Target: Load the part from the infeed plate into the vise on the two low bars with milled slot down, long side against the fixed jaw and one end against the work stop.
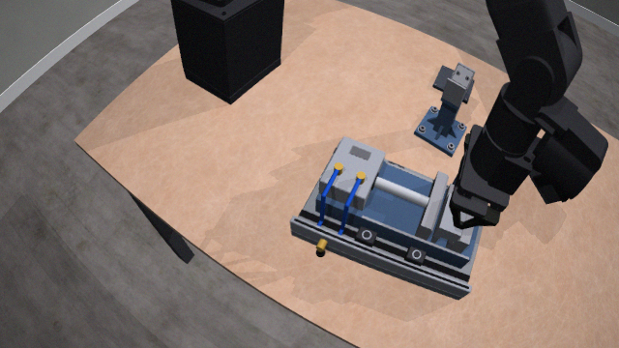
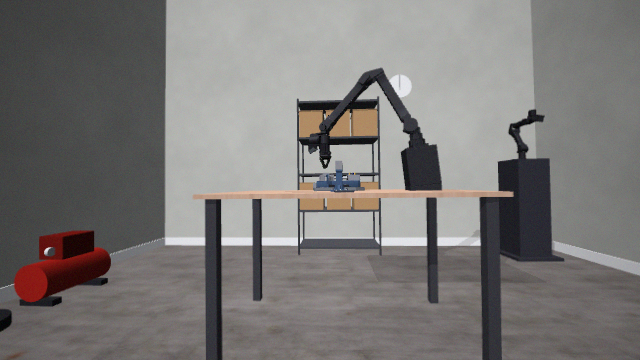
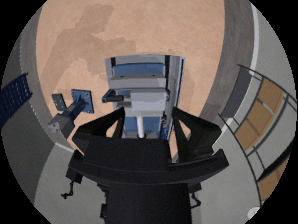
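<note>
The grey part lies 6 cm below my hand. The rest, counted from my hand: moving jaw: 7 cm below, 4 cm behind, 2 cm to the left; then fixed jaw: 7 cm below, 2 cm to the left, 2 cm ahead; then work stop: 7 cm to the left, 6 cm below, 1 cm behind.
</note>
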